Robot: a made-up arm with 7 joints.
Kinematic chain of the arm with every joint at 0, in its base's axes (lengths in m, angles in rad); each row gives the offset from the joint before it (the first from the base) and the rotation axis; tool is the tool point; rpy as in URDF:
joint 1: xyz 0 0 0.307 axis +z
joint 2: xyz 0 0 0 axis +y
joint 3: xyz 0 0 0.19 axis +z
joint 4: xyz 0.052 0 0 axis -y
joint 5: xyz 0.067 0 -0.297 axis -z
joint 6: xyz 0 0 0 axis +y
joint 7: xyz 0.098 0 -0.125 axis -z
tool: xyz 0 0 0 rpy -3.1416 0 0
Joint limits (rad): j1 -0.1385..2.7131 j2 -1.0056..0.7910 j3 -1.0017..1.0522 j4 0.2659..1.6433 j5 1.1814..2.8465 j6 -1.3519..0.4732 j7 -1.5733..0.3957
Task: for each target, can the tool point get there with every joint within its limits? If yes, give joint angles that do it. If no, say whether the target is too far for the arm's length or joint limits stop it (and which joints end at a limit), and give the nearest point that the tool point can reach.
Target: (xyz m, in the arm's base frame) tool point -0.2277 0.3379 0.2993
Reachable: yes | joints 2.1093 0.1989 0.3819 1.2592 2.1159 -0.5795 0.1655
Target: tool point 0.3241 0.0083 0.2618
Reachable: yes | joints 1.2551 0.1961 -0.7137 0.5170 1.3675 -0.8771 0.1407
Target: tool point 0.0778 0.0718 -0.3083
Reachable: no: joint limits stop it (at a limit: joint 2, joint 5, joint 6) | nearest point 0.0950 0.0877 -0.0548 | short by 0.255 m
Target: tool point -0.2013 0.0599 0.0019
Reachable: yes | joints 2.2211 0.6516 0.5599 0.6597 2.1679 0.1489 -0.2022
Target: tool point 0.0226 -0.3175 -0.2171
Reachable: no: joint limits stop it (at a limit: joint 1, joint 2, joint 5, joint 6) | nearest point 0.0685 -0.2285 -0.0053 | short by 0.234 m
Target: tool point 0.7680 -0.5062 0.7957
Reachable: no: too far | nearest point 0.4298 -0.2833 0.5805 | short by 0.459 m
